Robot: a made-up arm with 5 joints. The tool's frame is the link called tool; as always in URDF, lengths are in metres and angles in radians. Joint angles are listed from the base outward.
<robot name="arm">
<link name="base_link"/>
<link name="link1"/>
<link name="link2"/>
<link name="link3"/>
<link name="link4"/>
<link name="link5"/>
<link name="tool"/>
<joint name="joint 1" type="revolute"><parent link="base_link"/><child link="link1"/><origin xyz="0 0 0.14"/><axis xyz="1 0 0"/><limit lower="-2.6" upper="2.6"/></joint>
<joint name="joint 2" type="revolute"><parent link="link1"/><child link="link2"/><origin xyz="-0.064 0.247 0.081"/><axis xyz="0 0 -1"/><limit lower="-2.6" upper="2.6"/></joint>
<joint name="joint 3" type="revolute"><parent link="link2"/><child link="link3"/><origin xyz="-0.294 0.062 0.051"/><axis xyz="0 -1 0"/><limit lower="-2.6" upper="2.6"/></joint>
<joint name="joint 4" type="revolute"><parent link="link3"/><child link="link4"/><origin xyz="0.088 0.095 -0.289"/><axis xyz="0 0 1"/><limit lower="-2.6" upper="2.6"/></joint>
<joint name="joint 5" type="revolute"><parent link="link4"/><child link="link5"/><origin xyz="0.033 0.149 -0.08"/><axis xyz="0 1 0"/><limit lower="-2.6" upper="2.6"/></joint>
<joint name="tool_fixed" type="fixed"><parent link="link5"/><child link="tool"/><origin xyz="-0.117 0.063 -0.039"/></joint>
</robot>
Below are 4 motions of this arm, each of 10 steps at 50 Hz.
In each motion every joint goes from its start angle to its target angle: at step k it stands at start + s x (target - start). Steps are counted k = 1, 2, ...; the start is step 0. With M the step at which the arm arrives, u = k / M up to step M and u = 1 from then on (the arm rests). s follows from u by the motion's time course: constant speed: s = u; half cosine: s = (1 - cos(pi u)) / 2; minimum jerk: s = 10 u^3 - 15 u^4 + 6 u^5.
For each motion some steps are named. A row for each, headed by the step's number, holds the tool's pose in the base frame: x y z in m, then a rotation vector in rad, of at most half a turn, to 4 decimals.
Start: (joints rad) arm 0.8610 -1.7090 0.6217 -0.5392 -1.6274
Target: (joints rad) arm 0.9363 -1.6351 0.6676 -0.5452 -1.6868
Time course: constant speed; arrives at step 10
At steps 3, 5, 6, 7, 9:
3: -0.3832 0.3413 0.4007 2.0111 -1.9337 -0.4560
5: -0.3800 0.3375 0.4154 2.0117 -1.9456 -0.5089
6: -0.3783 0.3354 0.4227 2.0117 -1.9513 -0.5355
7: -0.3766 0.3332 0.4299 2.0115 -1.9568 -0.5622
9: -0.3731 0.3284 0.4443 2.0105 -1.9675 -0.6159

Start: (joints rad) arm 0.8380 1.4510 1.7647 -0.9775 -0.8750
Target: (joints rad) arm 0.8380 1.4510 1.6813 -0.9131 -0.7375
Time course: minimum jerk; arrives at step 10
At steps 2, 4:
2: 0.2367 -0.2525 0.5685 -1.2823 -1.5594 -2.2287
4: 0.2435 -0.2458 0.5549 -1.2314 -1.5196 -2.2269

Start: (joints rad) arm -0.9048 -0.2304 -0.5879 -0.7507 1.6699
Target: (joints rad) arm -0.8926 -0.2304 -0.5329 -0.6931 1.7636
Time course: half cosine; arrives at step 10
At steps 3, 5, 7, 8, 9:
3: -0.3591 0.1455 -0.3751 -0.2589 1.6545 -1.5215
5: -0.3536 0.1496 -0.3748 -0.2482 1.6828 -1.5031
7: -0.3482 0.1537 -0.3745 -0.2384 1.7111 -1.4847
8: -0.3462 0.1553 -0.3744 -0.2349 1.7217 -1.4778
9: -0.3449 0.1563 -0.3743 -0.2328 1.7285 -1.4733

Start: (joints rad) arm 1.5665 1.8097 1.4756 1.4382 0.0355
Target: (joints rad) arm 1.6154 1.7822 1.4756 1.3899 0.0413
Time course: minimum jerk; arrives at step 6
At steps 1, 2, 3, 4, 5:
1: 0.0115 0.0396 0.2705 0.0787 0.2792 -0.1439
2: 0.0139 0.0390 0.2710 0.0868 0.2764 -0.1509
3: 0.0179 0.0378 0.2717 0.1002 0.2720 -0.1626
4: 0.0219 0.0366 0.2725 0.1138 0.2677 -0.1744
5: 0.0243 0.0359 0.2730 0.1220 0.2652 -0.1815

